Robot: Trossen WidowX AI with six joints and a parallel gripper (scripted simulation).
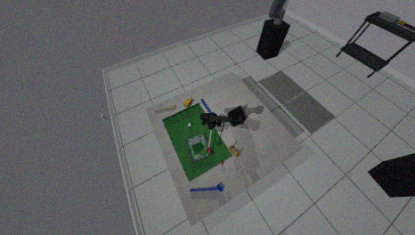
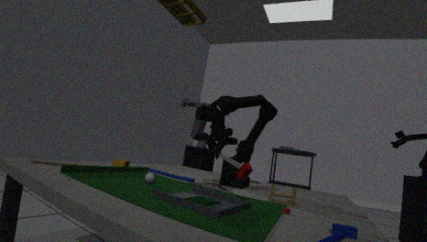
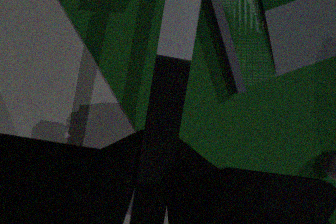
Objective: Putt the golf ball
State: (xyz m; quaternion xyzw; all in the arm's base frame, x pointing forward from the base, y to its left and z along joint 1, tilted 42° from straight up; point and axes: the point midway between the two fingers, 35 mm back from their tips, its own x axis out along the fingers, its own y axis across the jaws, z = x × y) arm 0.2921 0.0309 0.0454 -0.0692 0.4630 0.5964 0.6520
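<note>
Right now my gripper tip is 10 cm to the right of the red putter, 6 cm short of it and 1 cm below it. The rest, counted from my gripper tip: white golf ball (20 cm ahead, 17 cm to the right, 12 cm below); then yellow block (47 cm to the right, 13 cm ahead, 12 cm below); then green mat (19 cm ahead, 14 cm below, 2 cm to the right).
</note>
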